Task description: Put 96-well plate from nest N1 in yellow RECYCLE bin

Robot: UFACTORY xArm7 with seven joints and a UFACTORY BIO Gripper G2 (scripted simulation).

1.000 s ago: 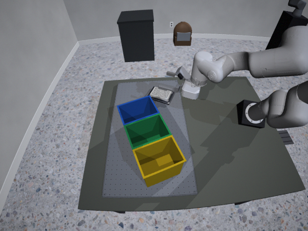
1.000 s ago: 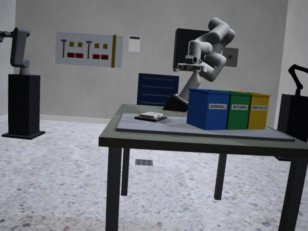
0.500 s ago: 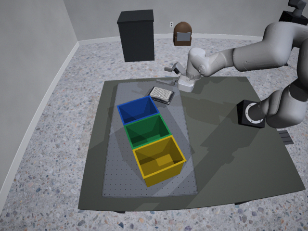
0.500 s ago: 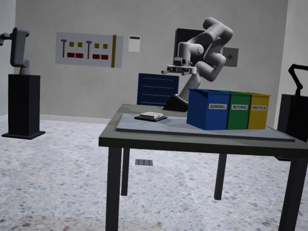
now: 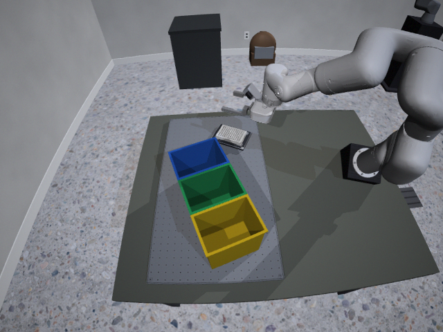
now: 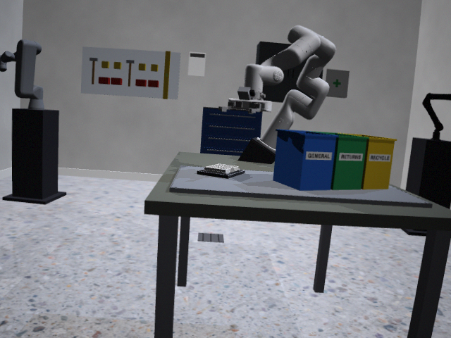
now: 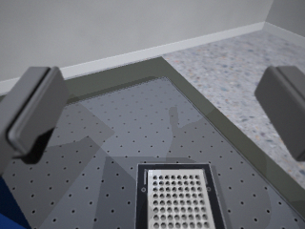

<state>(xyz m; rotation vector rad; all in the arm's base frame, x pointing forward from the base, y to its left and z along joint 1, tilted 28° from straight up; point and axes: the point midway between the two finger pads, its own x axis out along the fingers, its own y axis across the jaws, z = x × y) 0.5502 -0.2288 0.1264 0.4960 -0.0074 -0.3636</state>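
My hand is 22 cm above the white 96-well plate, 4 cm to the left of it and 1 cm short of it. The rest, counted from my hand: black plate nest N1: 23 cm below, 4 cm to the right, 1 cm ahead; blue general bin: 24 cm to the left, 15 cm below, 11 cm ahead; green returns bin: 36 cm to the left, 15 cm below, 5 cm ahead.
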